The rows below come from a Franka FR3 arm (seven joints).
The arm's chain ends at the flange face. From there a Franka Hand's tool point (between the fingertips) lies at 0.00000 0.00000 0.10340 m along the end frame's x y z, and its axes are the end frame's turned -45 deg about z.
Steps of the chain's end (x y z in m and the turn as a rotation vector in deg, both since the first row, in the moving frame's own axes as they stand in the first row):
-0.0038 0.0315 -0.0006 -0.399 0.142 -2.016
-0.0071 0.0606 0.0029 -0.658 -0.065 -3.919
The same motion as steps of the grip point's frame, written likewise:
-0.0253 0.0203 -0.0006 -0.383 -0.182 -2.016
-0.0488 0.0386 0.0029 -0.419 -0.511 -3.919

